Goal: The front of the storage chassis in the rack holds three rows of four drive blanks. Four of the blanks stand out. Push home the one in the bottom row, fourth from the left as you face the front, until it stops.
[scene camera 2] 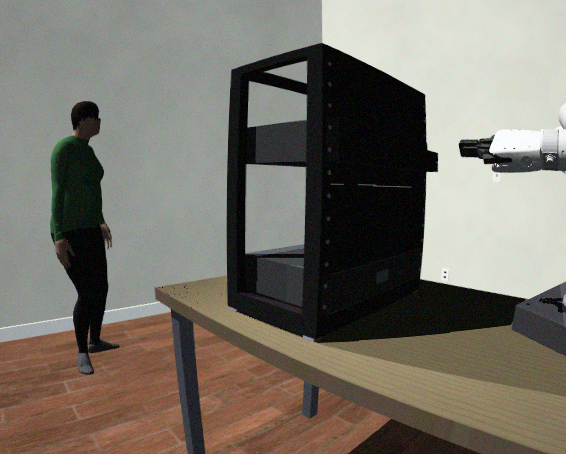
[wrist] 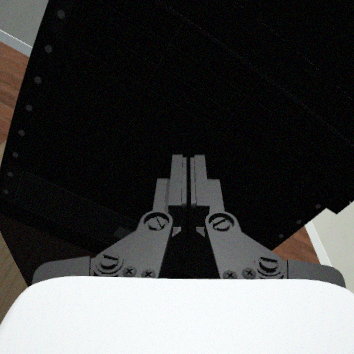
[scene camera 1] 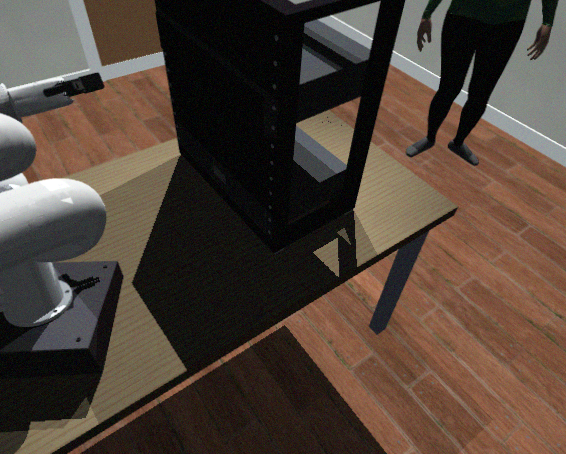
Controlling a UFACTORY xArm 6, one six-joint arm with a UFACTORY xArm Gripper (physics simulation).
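Frame: origin at the arm's base, x ahead, y left, z up, level; millimetres.
Where they show: gripper, between the fingertips: (scene camera 2: 460, 148) (wrist: 187, 177) (scene camera 1: 101, 80); arm's base, origin of its link: (scene camera 1: 39, 303).
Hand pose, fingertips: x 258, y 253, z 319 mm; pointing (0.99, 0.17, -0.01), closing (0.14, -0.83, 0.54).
Observation:
Things, the pixels of their centre, and the offset from my fingertips. "spot": a spot on its surface instead. Level surfaces: height alone.
- dark block, a spot on its surface: (scene camera 2: 432, 161) spot: dx +215, dy -228, dz -11 mm
- lower unit with a small grey panel, a spot on its surface: (scene camera 2: 382, 276) spot: dx +227, dy -36, dz -308 mm
- wooden table, height of its surface: dz -406 mm
The rack (scene camera 1: 285, 150) (scene camera 2: 314, 200) (wrist: 30, 95) stands on the table, its front side almost black in shadow. The storage chassis and its drive blanks cannot be told apart in that dark front; faint lines show there in the wrist view. Which blanks stand out, including the bottom-row fourth one, cannot be seen. My gripper (scene camera 1: 101, 81) (scene camera 2: 461, 148) (wrist: 187, 177) is shut and empty, its fingertips close together. In scene camera 2 it hangs in the air to the right of the rack, apart from it, at about the height of the rack's upper half.
A dark block (scene camera 2: 432, 161) juts past the rack's right edge. A lower unit with a small grey panel (scene camera 2: 382, 276) sits near the rack's bottom. The wooden table (scene camera 1: 410, 195) (scene camera 2: 270, 345) carries the rack and the arm's base (scene camera 1: 75, 305) (scene camera 2: 542, 320). A person (scene camera 1: 475, 60) (scene camera 2: 77, 185) stands beyond the table.

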